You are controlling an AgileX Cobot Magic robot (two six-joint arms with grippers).
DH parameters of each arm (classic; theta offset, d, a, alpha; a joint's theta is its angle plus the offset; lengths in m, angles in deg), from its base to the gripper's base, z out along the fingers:
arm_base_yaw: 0 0.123 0 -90
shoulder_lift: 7.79 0 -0.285 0
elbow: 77.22 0 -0.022 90
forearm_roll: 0 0.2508 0 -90
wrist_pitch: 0 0 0.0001 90
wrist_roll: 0 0.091 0 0
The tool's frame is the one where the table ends.
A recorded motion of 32 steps. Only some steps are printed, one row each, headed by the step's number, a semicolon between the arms.
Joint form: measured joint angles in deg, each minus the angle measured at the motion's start. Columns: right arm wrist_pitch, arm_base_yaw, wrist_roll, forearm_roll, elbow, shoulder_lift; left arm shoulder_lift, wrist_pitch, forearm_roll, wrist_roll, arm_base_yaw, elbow.
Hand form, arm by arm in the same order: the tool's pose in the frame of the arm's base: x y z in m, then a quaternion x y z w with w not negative. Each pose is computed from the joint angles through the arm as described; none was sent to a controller.
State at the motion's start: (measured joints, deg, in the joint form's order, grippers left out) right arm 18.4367 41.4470 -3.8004 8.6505 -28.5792 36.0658; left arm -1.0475 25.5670 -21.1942 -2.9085 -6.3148 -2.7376
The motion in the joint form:
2: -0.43 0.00 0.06 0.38 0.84 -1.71; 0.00 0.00 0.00 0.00 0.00 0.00
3: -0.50 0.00 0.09 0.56 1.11 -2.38; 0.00 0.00 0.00 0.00 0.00 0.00
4: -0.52 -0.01 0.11 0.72 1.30 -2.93; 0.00 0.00 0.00 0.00 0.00 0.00
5: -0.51 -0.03 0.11 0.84 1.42 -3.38; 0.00 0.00 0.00 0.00 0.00 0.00
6: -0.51 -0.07 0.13 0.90 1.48 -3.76; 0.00 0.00 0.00 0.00 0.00 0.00
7: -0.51 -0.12 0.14 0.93 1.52 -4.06; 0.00 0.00 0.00 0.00 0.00 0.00
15: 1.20 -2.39 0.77 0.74 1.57 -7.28; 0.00 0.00 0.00 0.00 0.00 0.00
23: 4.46 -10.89 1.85 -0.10 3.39 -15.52; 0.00 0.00 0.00 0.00 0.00 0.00
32: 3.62 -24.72 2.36 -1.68 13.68 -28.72; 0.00 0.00 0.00 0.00 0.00 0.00
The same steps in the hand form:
2: 0.0913 0.0865 0.2988 -0.26948 0.77037 0.24526 0.52322; 0.0463 -0.0194 0.1927 -0.06236 0.79129 -0.20923 0.57114
3: 0.0897 0.0852 0.2988 -0.26764 0.76845 0.24777 0.52580; 0.0463 -0.0194 0.1927 -0.06236 0.79129 -0.20923 0.57114
4: 0.0884 0.0841 0.2989 -0.26608 0.76691 0.24986 0.52785; 0.0463 -0.0194 0.1927 -0.06236 0.79129 -0.20923 0.57114
5: 0.0873 0.0832 0.2991 -0.26491 0.76555 0.25142 0.52967; 0.0463 -0.0194 0.1927 -0.06236 0.79129 -0.20923 0.57114
6: 0.0864 0.0824 0.2996 -0.26375 0.76420 0.25257 0.53164; 0.0463 -0.0194 0.1927 -0.06236 0.79129 -0.20923 0.57114
7: 0.0858 0.0817 0.3000 -0.26284 0.76309 0.25328 0.53334; 0.0463 -0.0194 0.1927 -0.06236 0.79129 -0.20923 0.57114
15: 0.0803 0.0716 0.3034 -0.24436 0.76119 0.24943 0.54651; 0.0463 -0.0194 0.1927 -0.06236 0.79129 -0.20923 0.57114
23: 0.0673 0.0458 0.3013 -0.18443 0.76064 0.21627 0.58365; 0.0463 -0.0194 0.1927 -0.06236 0.79129 -0.20923 0.57114
32: 0.0511 0.0197 0.2585 -0.09238 0.75680 0.13911 0.63195; 0.0463 -0.0194 0.1927 -0.06236 0.79129 -0.20923 0.57114

